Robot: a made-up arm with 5 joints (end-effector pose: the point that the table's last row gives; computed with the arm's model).
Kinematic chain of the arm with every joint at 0, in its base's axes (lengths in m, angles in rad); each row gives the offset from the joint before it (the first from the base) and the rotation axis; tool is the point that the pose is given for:
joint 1: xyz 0 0 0.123 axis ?
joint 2: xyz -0.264 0.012 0 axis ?
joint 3: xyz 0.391 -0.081 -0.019 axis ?
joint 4: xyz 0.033 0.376 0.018 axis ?
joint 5: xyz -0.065 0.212 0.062 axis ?
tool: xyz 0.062 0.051 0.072
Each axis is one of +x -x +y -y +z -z.
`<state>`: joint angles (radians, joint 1 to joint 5).
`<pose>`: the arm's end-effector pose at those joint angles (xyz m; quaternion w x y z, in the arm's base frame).
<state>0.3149 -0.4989 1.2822 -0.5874 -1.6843</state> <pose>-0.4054 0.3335 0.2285 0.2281 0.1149 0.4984 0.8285</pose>
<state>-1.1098 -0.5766 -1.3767 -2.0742 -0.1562</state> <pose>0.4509 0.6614 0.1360 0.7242 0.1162 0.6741 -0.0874</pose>
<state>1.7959 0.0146 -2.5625 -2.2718 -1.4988</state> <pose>-0.7803 -0.1405 0.1099 0.0532 0.1946 -0.8875 -0.4143</pose>
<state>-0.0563 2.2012 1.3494 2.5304 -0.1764</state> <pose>-0.5178 0.0613 0.2161 0.3546 -0.4482 0.5328 0.6241</pose>
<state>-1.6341 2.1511 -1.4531 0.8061 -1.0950</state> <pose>0.0302 0.7782 0.2028 0.6506 0.3577 0.5121 0.4319</pose>
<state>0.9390 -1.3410 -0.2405 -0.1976 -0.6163</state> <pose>0.4001 -0.0806 -0.3920 0.7465 -0.4290 0.4260 -0.2779</pose>
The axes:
joint 1: -z
joint 2: +x
joint 3: +z
joint 4: -y
joint 5: -z

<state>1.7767 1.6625 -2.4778 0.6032 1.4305</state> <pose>-0.1502 -0.4728 -0.3567 0.6932 -0.1436 -0.5857 0.3946</pose>
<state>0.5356 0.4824 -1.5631 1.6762 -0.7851</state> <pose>0.7144 -0.3523 0.0678 0.6542 -0.5573 -0.0735 -0.5061</pose>
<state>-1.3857 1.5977 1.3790 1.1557 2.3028</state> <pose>-0.0964 -0.3826 0.0240 0.2118 0.4602 0.8618 -0.0268</pose>
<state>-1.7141 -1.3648 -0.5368 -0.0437 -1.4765</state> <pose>-0.3073 0.3605 -0.3557 0.2006 -0.5813 -0.2213 0.7569</pose>
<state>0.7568 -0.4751 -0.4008 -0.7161 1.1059</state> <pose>0.6055 -0.0301 0.0329 0.3319 -0.1963 0.2598 -0.8853</pose>
